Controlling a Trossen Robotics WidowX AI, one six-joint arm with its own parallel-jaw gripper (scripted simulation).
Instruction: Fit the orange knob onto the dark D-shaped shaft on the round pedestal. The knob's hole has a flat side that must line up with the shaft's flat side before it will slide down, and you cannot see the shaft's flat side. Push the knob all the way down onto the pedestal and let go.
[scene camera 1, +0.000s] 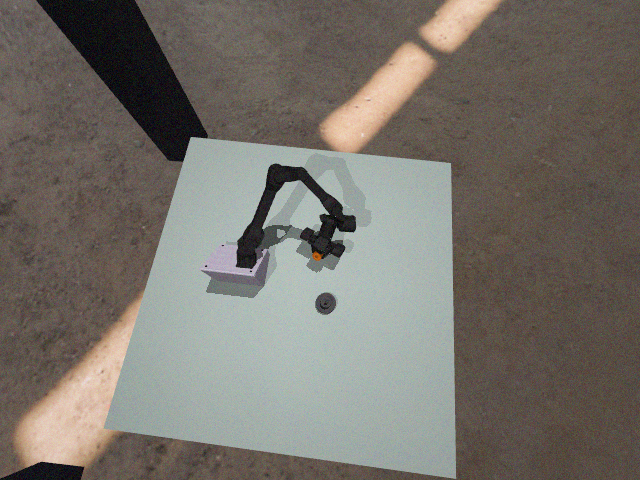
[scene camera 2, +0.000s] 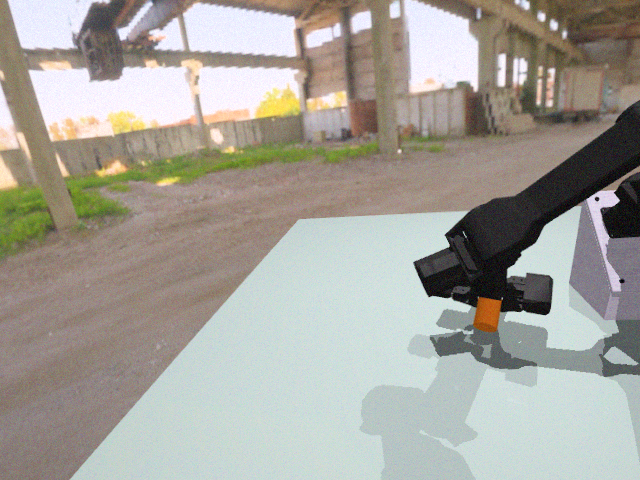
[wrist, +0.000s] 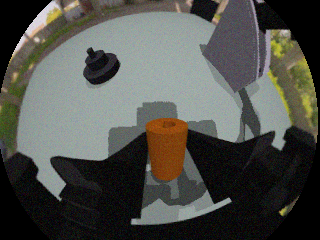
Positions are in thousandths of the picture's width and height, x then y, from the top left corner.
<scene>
The gripper shows in scene camera 1 (496, 534), in scene camera 2 (765, 641) and in the wrist view (517, 560).
</scene>
